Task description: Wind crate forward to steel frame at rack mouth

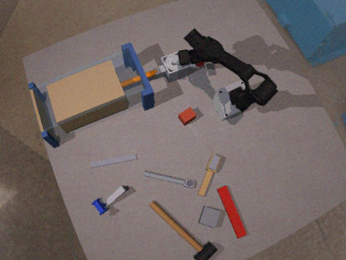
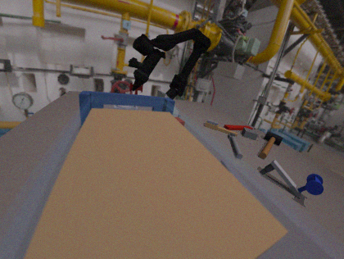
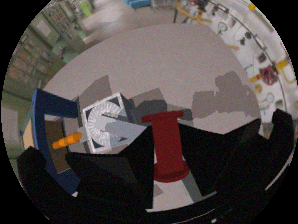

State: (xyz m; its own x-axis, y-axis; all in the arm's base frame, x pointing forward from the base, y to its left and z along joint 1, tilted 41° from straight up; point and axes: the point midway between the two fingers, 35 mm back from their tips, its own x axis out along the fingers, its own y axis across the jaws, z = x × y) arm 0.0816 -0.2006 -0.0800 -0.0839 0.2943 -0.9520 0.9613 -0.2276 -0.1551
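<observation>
Right now my gripper tip is 4 cm short of the red-knobbed crank, 1 cm to the left of it and 3 cm above it. Round my gripper tip: blue steel frame: 25 cm ahead, 5 cm to the right, 3 cm below; then red knob: 2 cm to the left; then grey winch: 7 cm ahead, 5 cm to the right, 10 cm below.
</observation>
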